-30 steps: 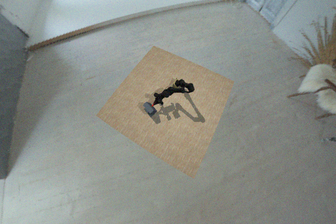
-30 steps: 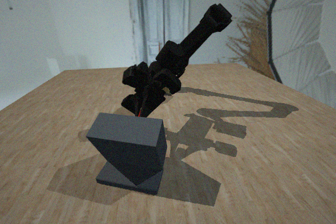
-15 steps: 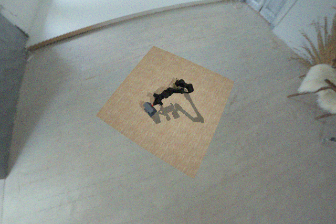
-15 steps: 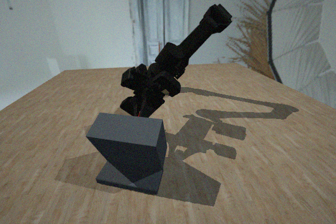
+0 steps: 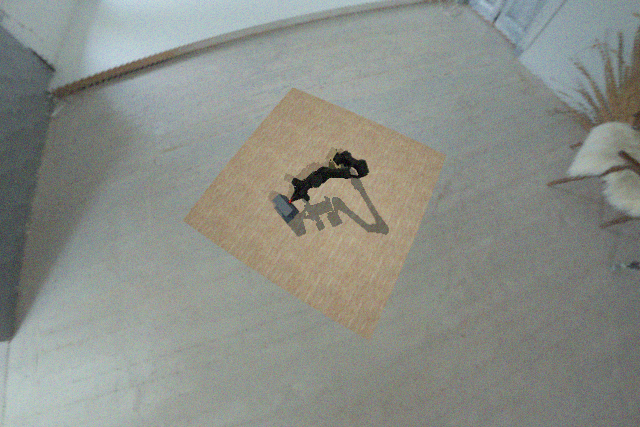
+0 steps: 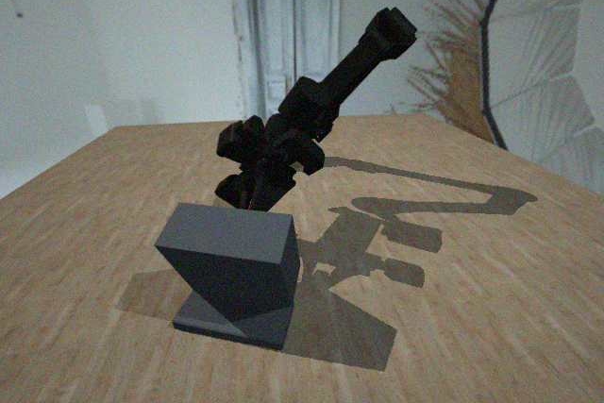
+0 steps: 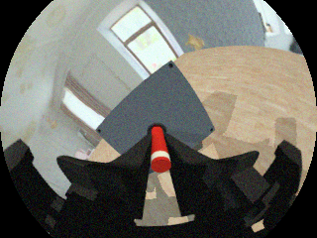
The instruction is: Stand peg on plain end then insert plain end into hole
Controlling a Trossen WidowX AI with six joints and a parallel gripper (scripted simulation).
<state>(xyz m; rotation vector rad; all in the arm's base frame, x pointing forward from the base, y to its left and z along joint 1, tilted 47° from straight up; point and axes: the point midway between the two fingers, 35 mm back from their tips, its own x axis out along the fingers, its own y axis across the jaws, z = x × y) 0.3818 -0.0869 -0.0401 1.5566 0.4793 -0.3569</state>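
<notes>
Right now my gripper tip is 10 mm to the right of the red peg and 10 mm past it. Round my gripper tip: sloped panel: 40 mm ahead, 20 mm below, 10 mm to the right; then flat grey base: 80 mm below, 60 mm ahead, 20 mm to the right.
</notes>
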